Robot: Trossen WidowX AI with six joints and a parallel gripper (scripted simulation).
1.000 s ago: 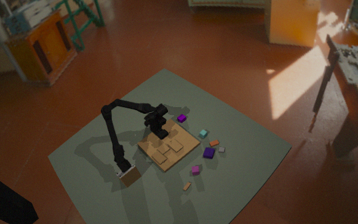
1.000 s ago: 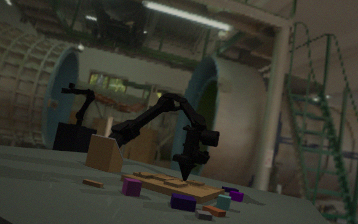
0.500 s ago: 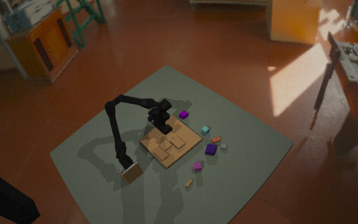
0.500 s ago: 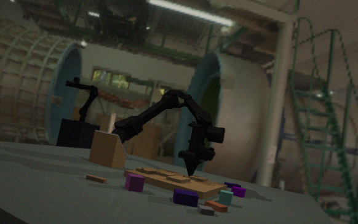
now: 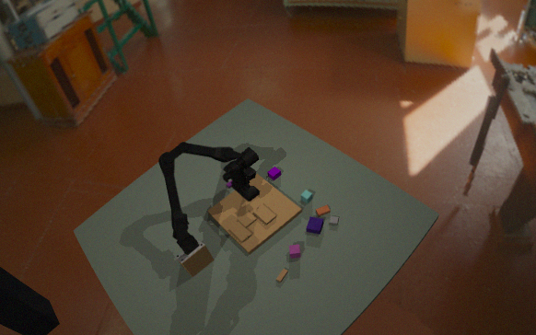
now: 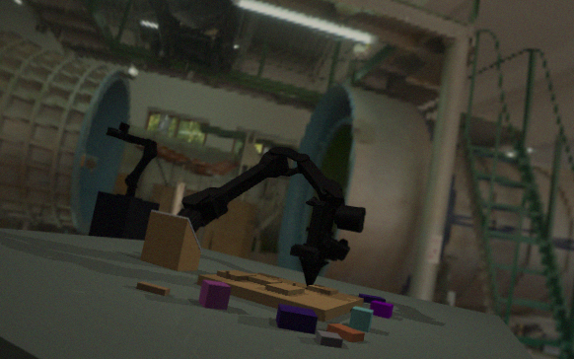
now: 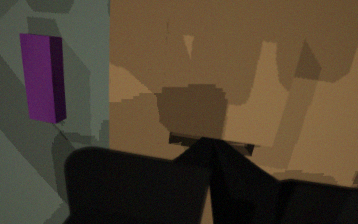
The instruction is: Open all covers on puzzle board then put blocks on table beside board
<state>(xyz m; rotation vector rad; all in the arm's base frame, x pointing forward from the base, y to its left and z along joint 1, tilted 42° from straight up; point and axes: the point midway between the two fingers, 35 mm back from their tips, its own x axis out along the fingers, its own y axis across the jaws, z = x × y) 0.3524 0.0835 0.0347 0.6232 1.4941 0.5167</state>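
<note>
Now: the violet block 18 cm ahead of my gripper tip and 1 cm below it. Round my gripper tip: teal block: 18 cm ahead, 21 cm to the right, 1 cm below; then magenta block: 6 cm behind, 36 cm to the right; then orange block: 17 cm ahead, 31 cm to the right, 2 cm below.
</note>
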